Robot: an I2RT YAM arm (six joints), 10 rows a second.
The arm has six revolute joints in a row. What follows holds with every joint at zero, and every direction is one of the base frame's.
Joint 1 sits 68.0 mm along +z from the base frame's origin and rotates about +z.
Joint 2 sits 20.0 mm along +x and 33.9 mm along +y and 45.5 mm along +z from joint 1 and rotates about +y.
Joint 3 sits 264.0 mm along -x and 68.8 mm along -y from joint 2 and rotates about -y.
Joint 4 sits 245.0 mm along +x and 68.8 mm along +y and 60.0 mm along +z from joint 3 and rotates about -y.
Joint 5 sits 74.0 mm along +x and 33.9 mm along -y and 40.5 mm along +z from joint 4 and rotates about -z.
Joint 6 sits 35.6 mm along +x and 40.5 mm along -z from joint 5 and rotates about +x.
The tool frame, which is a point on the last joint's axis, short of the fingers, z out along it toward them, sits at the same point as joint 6; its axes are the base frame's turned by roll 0.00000, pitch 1.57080 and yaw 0.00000 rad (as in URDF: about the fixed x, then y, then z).
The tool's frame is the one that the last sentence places.
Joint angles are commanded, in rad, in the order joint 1, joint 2, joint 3, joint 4, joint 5, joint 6. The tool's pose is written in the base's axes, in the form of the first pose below.
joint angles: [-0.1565 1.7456 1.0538 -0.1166 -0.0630 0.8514]
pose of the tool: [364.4, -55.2, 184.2, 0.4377, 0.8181, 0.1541, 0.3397]
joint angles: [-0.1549 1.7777 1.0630 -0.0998 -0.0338 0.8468]
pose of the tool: [369.5, -56.5, 176.9, 0.4407, 0.8181, 0.1399, 0.3419]
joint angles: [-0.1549 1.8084 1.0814 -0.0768 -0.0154 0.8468]
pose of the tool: [376.7, -58.3, 173.2, 0.4428, 0.8148, 0.1336, 0.3496]
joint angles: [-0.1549 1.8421 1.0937 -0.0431 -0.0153 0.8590]
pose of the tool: [383.6, -59.3, 167.1, 0.4466, 0.8101, 0.1376, 0.3541]
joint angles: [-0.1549 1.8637 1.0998 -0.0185 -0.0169 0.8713]
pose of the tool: [387.8, -59.9, 162.8, 0.4504, 0.8060, 0.1420, 0.3569]
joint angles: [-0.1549 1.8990 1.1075 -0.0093 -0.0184 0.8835]
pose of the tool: [391.6, -60.5, 152.6, 0.4568, 0.8063, 0.1418, 0.3479]
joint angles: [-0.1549 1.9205 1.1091 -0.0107 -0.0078 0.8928]
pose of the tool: [392.5, -61.0, 144.9, 0.4643, 0.8066, 0.1353, 0.3397]
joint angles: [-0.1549 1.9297 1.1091 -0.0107 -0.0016 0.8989]
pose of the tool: [392.8, -61.3, 141.4, 0.4686, 0.8061, 0.1321, 0.3364]
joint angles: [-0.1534 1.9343 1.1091 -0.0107 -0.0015 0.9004]
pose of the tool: [393.0, -60.7, 139.6, 0.4691, 0.8068, 0.1317, 0.3342]
